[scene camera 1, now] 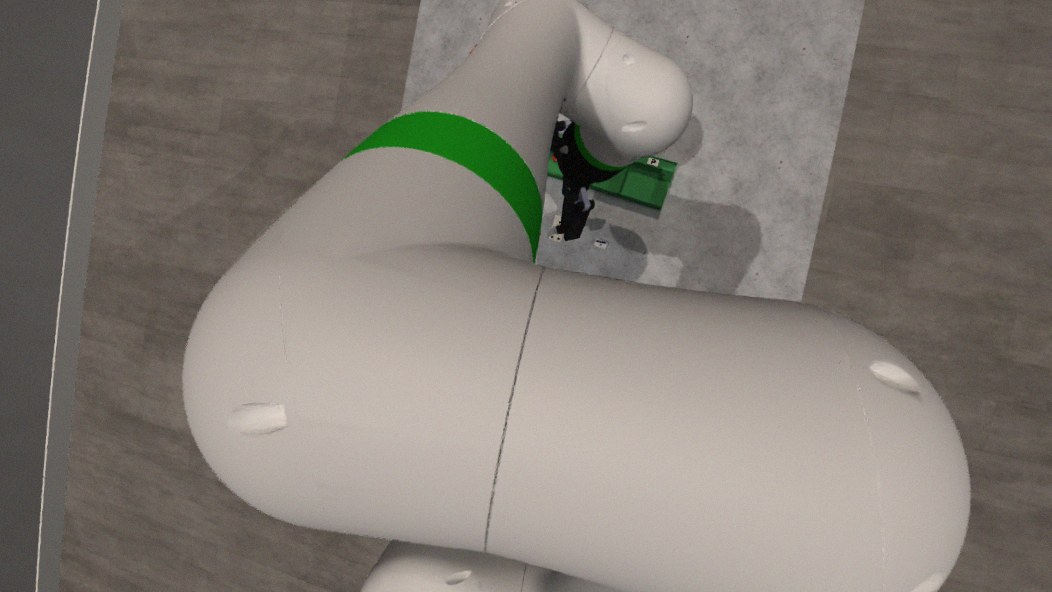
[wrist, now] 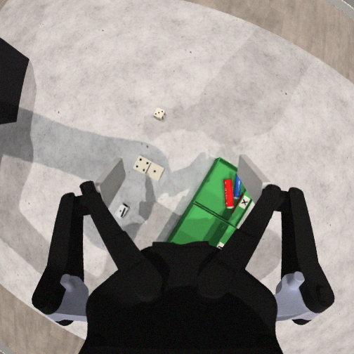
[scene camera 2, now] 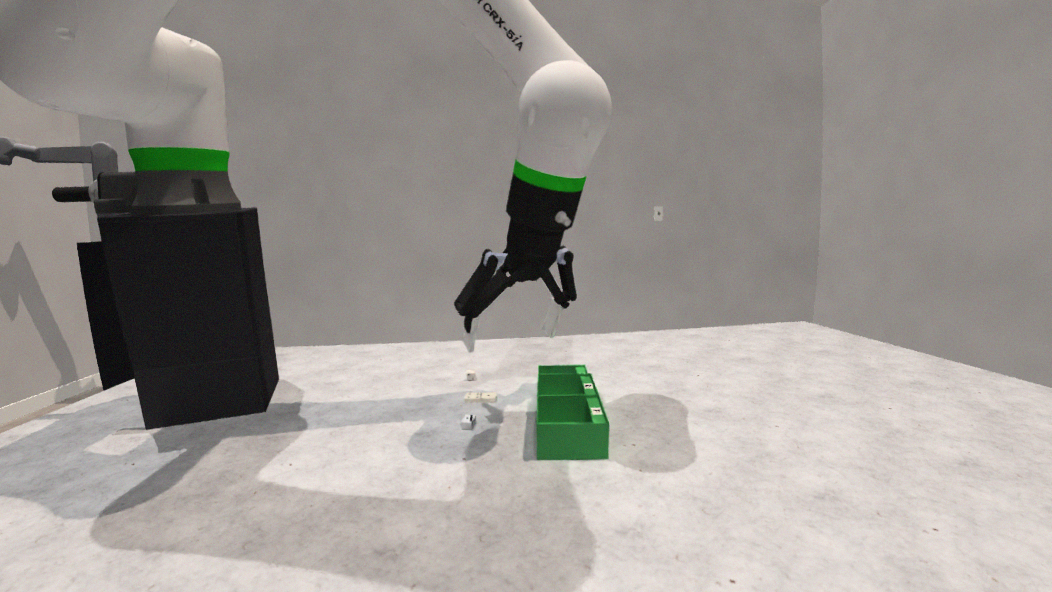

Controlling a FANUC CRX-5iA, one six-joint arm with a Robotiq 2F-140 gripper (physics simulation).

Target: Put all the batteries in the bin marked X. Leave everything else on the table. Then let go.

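Pixels of known places: gripper, between the fingertips: [scene camera 1: 545,193] [scene camera 2: 510,339]; arm's base, origin of its link: [scene camera 2: 188,211].
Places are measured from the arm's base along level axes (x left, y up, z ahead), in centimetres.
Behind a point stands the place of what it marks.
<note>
A red battery [wrist: 229,193] and a blue battery [wrist: 237,185] lie side by side in the X-marked compartment of the green bin [scene camera 1: 640,192] {y -31.3, x -21.9, z 51.3 cm} [scene camera 2: 572,441] {y -29.6, x -26.9, z 52.0 cm} [wrist: 189,225]. Scene camera 2 does not show the batteries. My gripper [scene camera 2: 509,335] {y -22.6, x -4.8, z 49.4 cm} [wrist: 180,165] is open and empty, above the table. In scene camera 2 it hangs above and a little left of the bin. In the wrist view its right finger overlaps the edge of the X compartment and its left finger is near the domino. In scene camera 1 the arm and gripper hide part of the bin.
A cream domino [scene camera 1: 556,237] {y -31.3, x -6.0, z 42.1 cm} [scene camera 2: 480,396] {y -31.3, x -6.7, z 43.8 cm} [wrist: 148,168], a die [scene camera 2: 470,375] {y -30.9, x 2.7, z 43.2 cm} [wrist: 159,114] and a small white block with a dark mark [scene camera 1: 601,243] {y -30.9, x -15.0, z 41.2 cm} [scene camera 2: 467,421] {y -30.9, x -15.7, z 40.9 cm} [wrist: 123,210] lie on the table beside the bin. The black robot pedestal [scene camera 2: 198,316] {y -15.6, x -5.9, z 3.0 cm} stands at the left.
</note>
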